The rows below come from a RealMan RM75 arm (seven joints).
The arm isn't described. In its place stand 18 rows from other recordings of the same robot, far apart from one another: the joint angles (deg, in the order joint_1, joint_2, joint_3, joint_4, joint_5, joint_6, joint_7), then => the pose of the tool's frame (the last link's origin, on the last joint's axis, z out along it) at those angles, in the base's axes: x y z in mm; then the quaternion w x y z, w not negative.
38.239 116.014 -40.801 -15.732 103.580 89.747 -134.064 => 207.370 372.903 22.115 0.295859 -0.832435 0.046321 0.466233
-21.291 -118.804 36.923 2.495 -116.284 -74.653 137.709 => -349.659 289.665 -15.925 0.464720 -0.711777 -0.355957 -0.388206
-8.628 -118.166 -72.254 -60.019 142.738 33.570 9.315 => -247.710 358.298 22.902 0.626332 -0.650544 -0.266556 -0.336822
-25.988 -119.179 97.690 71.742 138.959 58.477 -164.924 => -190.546 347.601 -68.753 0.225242 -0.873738 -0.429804 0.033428
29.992 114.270 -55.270 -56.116 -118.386 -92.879 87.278 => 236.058 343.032 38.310 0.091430 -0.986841 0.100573 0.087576
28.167 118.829 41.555 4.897 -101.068 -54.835 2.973 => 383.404 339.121 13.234 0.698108 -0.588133 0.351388 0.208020
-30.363 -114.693 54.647 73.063 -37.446 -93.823 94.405 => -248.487 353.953 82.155 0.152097 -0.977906 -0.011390 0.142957
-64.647 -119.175 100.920 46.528 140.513 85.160 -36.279 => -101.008 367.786 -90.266 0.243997 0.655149 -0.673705 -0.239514
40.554 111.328 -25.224 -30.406 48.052 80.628 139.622 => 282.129 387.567 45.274 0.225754 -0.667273 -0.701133 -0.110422
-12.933 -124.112 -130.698 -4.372 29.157 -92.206 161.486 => -350.375 236.952 20.028 0.671239 -0.589105 -0.205563 -0.400172
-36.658 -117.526 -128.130 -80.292 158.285 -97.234 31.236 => -223.163 370.264 101.210 0.278002 -0.823851 -0.480449 0.114688
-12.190 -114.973 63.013 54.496 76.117 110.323 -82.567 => -224.889 245.333 59.749 0.021934 -0.899432 -0.093517 -0.426376
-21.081 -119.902 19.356 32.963 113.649 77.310 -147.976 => -359.257 298.514 28.412 0.114360 -0.439199 -0.787331 -0.417296
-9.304 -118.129 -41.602 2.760 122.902 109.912 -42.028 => -357.250 188.873 65.568 0.576719 -0.565683 -0.219342 -0.547071
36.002 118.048 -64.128 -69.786 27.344 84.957 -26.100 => 223.777 381.558 38.920 0.246504 -0.834030 0.481048 -0.110555
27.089 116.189 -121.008 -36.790 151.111 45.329 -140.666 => 202.653 323.596 -116.195 0.231953 -0.939374 0.064984 0.244033
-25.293 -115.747 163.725 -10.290 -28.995 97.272 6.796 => -315.493 250.084 -21.557 0.346743 -0.885664 0.200882 -0.234555
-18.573 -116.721 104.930 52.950 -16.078 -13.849 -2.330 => -306.189 364.534 -49.161 0.474746 -0.793554 -0.380640 0.001097
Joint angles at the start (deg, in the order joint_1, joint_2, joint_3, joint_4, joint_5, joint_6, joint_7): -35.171, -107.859, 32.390, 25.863, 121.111, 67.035, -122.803
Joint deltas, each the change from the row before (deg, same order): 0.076, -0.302, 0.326, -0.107, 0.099, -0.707, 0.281; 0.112, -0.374, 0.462, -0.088, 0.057, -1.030, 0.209; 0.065, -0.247, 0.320, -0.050, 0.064, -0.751, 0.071; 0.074, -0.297, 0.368, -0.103, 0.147, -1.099, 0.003; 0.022, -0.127, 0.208, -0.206, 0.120, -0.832, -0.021; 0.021, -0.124, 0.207, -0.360, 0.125, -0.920, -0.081; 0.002, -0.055, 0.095, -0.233, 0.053, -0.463, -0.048; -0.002, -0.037, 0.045, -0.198, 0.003, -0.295, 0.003; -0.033, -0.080, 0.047, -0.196, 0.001, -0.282, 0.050; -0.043, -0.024, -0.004, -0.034, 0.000, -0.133, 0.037; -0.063, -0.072, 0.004, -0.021, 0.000, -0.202, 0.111; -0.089, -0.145, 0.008, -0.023, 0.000, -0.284, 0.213; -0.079, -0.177, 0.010, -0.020, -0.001, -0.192, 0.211
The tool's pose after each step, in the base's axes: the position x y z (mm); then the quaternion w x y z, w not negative. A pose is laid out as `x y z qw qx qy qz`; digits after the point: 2 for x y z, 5 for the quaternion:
-334.25 387.08 62.17 0.24810 -0.72907 -0.59933 -0.21841
-335.94 386.60 58.65 0.25237 -0.72848 -0.59993 -0.21380
-337.13 386.39 56.38 0.25563 -0.72775 -0.60060 -0.21052
-339.05 386.21 53.67 0.26076 -0.72592 -0.60215 -0.20605
-340.73 386.15 52.09 0.26473 -0.72403 -0.60378 -0.20285
-342.77 385.81 50.01 0.26840 -0.72122 -0.60663 -0.19950
-343.81 385.58 48.85 0.27000 -0.71963 -0.60833 -0.19790
-344.47 385.37 47.95 0.27080 -0.71854 -0.60952 -0.19712
-344.77 385.24 46.66 0.27119 -0.71791 -0.61031 -0.19641
-344.70 385.54 46.47 0.27187 -0.71785 -0.61011 -0.19631
-344.48 385.98 45.97 0.27289 -0.71815 -0.60938 -0.19606
-344.02 386.52 44.91 0.27410 -0.71890 -0.60808 -0.19566
-343.37 386.83 43.47 0.27433 -0.71987 -0.60691 -0.19541

